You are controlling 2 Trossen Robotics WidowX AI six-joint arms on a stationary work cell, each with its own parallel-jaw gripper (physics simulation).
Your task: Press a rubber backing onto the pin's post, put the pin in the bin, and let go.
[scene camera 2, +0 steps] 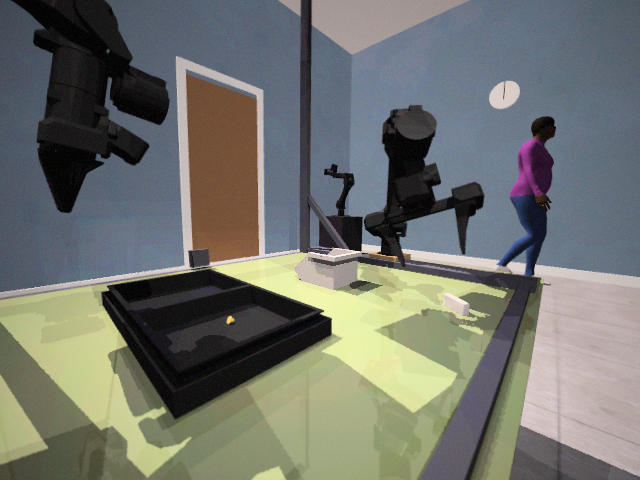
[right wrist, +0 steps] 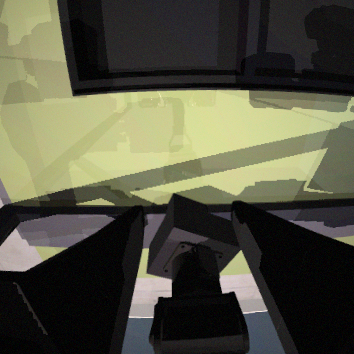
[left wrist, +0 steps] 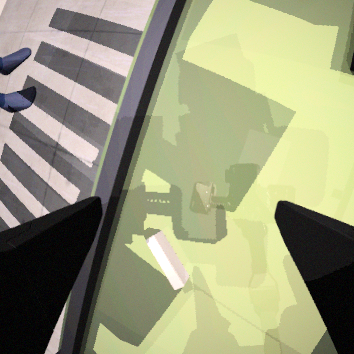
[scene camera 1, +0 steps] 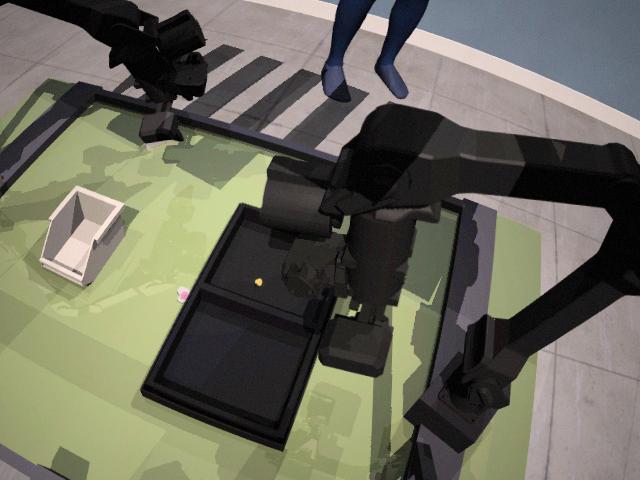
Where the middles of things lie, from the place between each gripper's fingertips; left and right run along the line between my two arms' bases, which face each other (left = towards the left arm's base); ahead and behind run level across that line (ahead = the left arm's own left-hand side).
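Labels:
From my left hand: rubber backing (left wrist: 160,247) 90 mm below, 10 mm ahead, 80 mm to the left; black tray (scene camera 1: 239,356) 80 mm below, 250 mm behind, 270 mm to the right; white bin (scene camera 1: 86,228) 70 mm below, 280 mm behind, 40 mm to the left.
Right hand 150 mm above the black tray, 60 mm short of it, 150 mm to the right of it. From my right hand: white bin 140 mm below, 40 mm ahead, 470 mm to the left; rubber backing 160 mm below, 330 mm ahead, 510 mm to the left.

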